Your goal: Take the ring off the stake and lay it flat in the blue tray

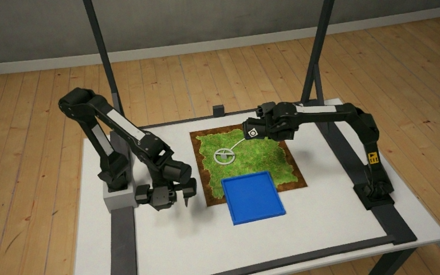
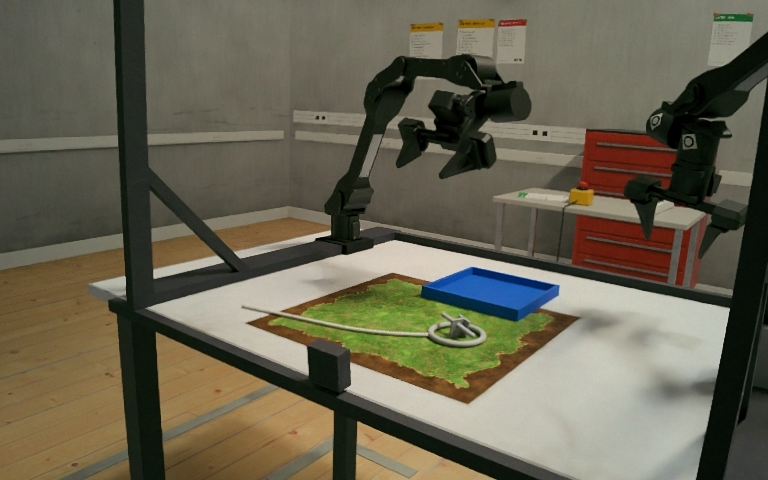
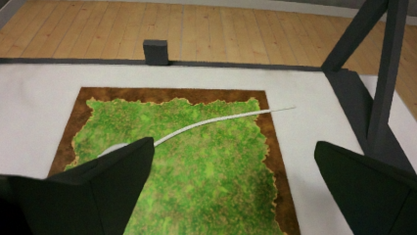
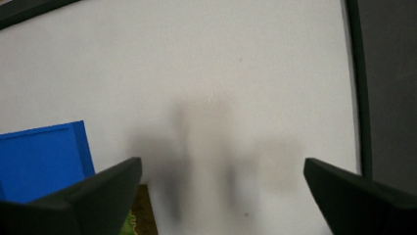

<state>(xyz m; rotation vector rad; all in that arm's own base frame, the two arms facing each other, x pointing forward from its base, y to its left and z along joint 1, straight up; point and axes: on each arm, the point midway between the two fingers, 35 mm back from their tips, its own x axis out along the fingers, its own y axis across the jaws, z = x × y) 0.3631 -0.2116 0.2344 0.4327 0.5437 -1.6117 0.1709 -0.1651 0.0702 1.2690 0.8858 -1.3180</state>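
Now: right hand 32 cm past the grey stake, 18 cm to the right of it and 16 cm above it. The rest, counted from my right hand: ring: 32 cm behind, 18 cm to the left, 16 cm below; then blue tray: 28 cm to the left, 16 cm below, 12 cm behind; then grass mat: 32 cm behind, 26 cm to the left, 18 cm below.
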